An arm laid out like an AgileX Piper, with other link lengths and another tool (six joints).
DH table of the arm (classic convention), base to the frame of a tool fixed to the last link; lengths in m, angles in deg. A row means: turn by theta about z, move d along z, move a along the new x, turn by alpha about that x. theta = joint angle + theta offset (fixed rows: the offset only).
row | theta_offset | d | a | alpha
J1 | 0 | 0.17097 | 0 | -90
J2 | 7.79 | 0 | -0.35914 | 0
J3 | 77.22 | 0 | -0.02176 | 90
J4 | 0 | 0.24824 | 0 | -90
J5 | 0 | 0 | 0 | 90
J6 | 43 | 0.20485 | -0.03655 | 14.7
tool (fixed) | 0 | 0.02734 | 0 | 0
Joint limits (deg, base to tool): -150..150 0..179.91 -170..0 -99.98..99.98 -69.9..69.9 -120..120
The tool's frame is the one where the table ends.
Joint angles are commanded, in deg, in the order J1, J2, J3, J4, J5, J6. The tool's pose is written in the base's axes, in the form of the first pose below.
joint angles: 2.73 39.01 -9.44 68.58 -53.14 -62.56
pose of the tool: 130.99, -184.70, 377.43, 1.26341, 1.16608, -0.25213
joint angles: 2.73 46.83 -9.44 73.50 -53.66 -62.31
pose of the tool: 147.81, -191.15, 345.97, 1.35235, 1.26765, -0.33970
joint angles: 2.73 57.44 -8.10 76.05 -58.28 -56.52
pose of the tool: 154.09, -202.36, 314.72, 1.45467, 1.29990, -0.46949
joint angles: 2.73 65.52 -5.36 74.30 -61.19 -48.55
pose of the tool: 157.93, -205.92, 291.02, 1.48748, 1.32234, -0.53954
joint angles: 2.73 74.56 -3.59 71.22 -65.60 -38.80
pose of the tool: 166.83, -208.86, 277.50, 1.49820, 1.30830, -0.58571
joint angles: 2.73 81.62 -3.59 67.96 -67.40 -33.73
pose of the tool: 186.27, -206.52, 266.24, 1.47079, 1.34421, -0.60808
